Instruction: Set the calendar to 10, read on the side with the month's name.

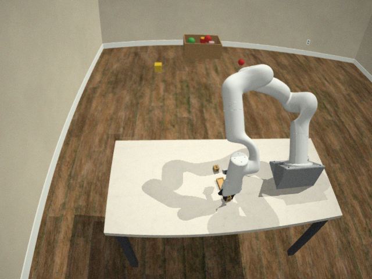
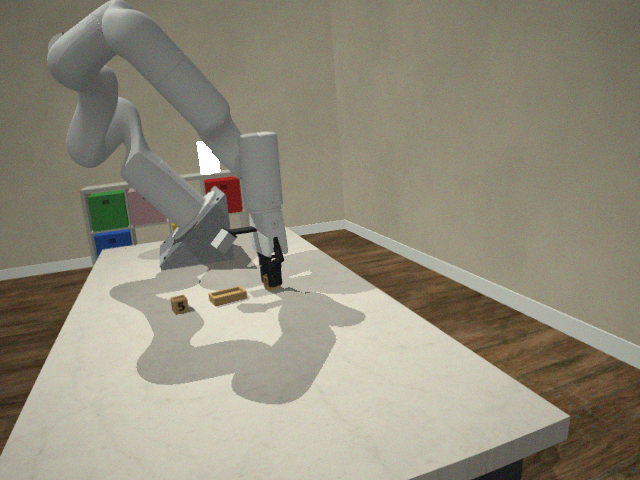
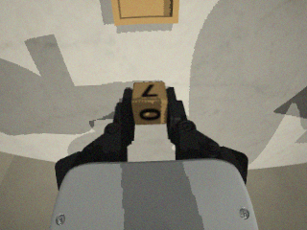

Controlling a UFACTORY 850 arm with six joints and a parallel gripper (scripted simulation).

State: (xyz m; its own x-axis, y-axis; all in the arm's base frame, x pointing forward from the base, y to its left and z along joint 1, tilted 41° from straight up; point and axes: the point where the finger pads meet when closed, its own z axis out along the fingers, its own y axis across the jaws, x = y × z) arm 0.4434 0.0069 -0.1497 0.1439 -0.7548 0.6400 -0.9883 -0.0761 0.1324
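Now: hand 1 cm above the cube. From my hand the other things lie so: wooden tray: 1 cm ahead, 11 cm to the right, 2 cm below.
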